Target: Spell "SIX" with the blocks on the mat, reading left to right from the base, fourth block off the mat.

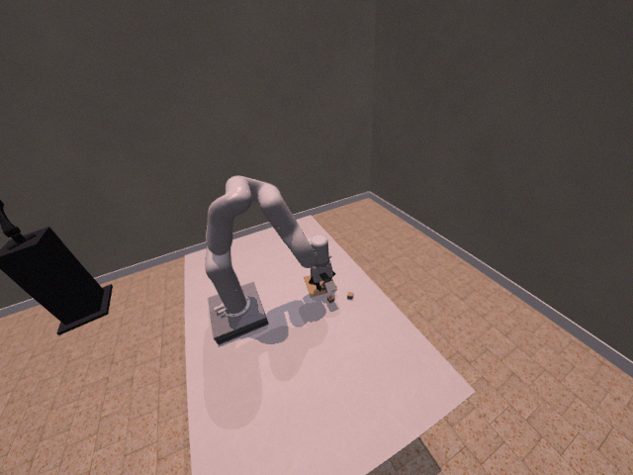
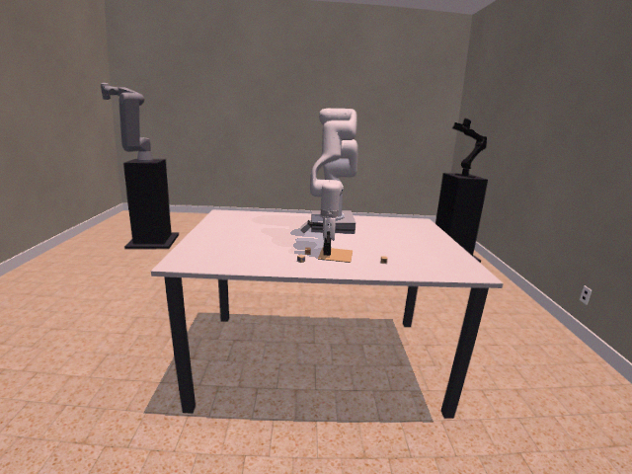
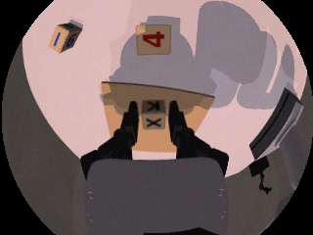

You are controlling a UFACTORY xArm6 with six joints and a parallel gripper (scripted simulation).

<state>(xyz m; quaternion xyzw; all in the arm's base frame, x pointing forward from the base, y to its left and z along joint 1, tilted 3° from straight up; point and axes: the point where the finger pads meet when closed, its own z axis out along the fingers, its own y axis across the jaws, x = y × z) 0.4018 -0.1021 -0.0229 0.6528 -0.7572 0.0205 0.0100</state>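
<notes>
Right now the tan mat is 40 mm to the left of my hand, 20 mm below it and 10 mm ahead of it.
</notes>
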